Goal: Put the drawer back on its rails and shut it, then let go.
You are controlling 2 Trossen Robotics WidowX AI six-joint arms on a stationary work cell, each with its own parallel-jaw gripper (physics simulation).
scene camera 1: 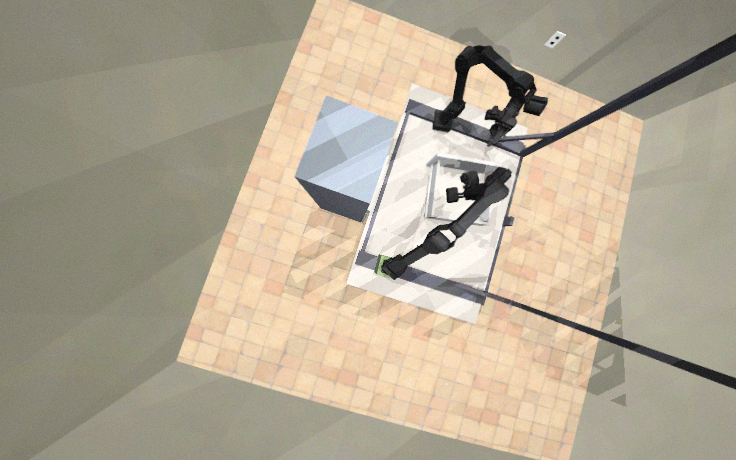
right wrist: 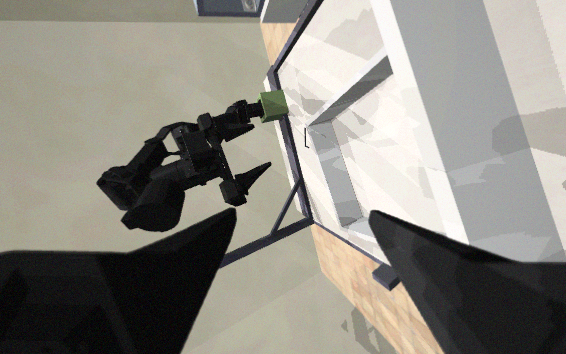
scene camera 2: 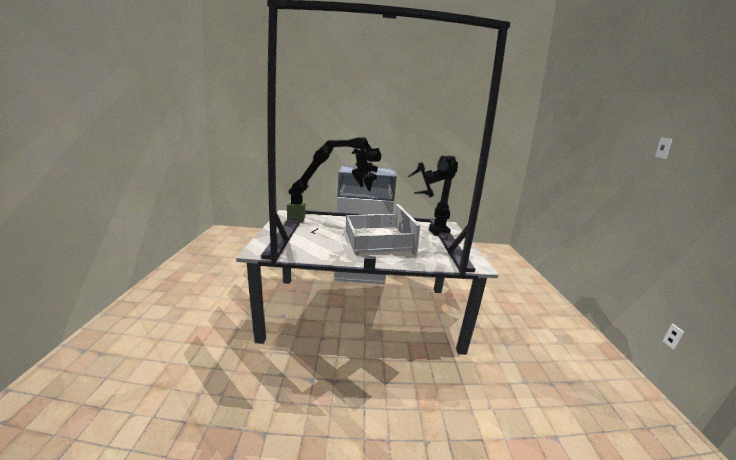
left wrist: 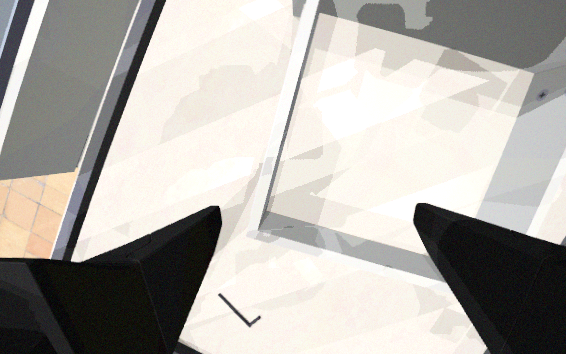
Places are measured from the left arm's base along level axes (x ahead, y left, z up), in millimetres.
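Where they show: left gripper, fingertip midpoint: (scene camera 1: 457,192) (right wrist: 262,143) (scene camera 2: 365,189) (left wrist: 316,213); right gripper, fingertip midpoint: (scene camera 1: 490,145) (right wrist: 301,214) (scene camera 2: 410,185); left arm's base at its link origin: (scene camera 1: 388,267) (right wrist: 260,109) (scene camera 2: 296,203); right arm's base at its link origin: (scene camera 1: 444,119) (scene camera 2: 440,226).
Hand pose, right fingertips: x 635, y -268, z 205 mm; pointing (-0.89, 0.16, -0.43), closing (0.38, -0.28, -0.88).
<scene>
Things, the pixels of their top centre, and the offset from my right fingertips.
- blue-grey cabinet at its top centre: (scene camera 1: 347,148) (scene camera 2: 367,170) dx -182, dy +595, dz -30 mm
- small dark L-shaped key at its top centre: (left wrist: 238,307) (right wrist: 306,138) (scene camera 2: 316,230) dx -492, dy +82, dz -308 mm
- green block at its top centre: (right wrist: 260,109) (scene camera 1: 388,267) (scene camera 2: 296,203) dx -634, dy +268, dz -205 mm
The light grey drawer (scene camera 1: 430,189) (scene camera 2: 384,241) (left wrist: 280,130) (right wrist: 337,172) lies open side up on the table, off its rails. Its taller front panel (scene camera 2: 408,230) (right wrist: 450,100) faces the right arm. The blue-grey cabinet (scene camera 1: 347,151) (scene camera 2: 347,206) (right wrist: 230,7) stands beyond the table edge, with an open upper bay. My left gripper (scene camera 1: 460,188) (scene camera 2: 365,187) (left wrist: 316,213) (right wrist: 262,143) is open and empty, pointing down above the drawer. My right gripper (scene camera 1: 491,142) (scene camera 2: 413,184) (right wrist: 301,214) is open and empty, raised beside the front panel, apart from it.
A small dark L-shaped key (scene camera 2: 314,231) (left wrist: 235,311) (right wrist: 306,137) lies on the table beside the drawer. A green block (scene camera 1: 381,265) (scene camera 2: 295,212) (right wrist: 273,106) sits at the left arm's base. A dark frame post (scene camera 2: 272,130) rises at the table's side.
</scene>
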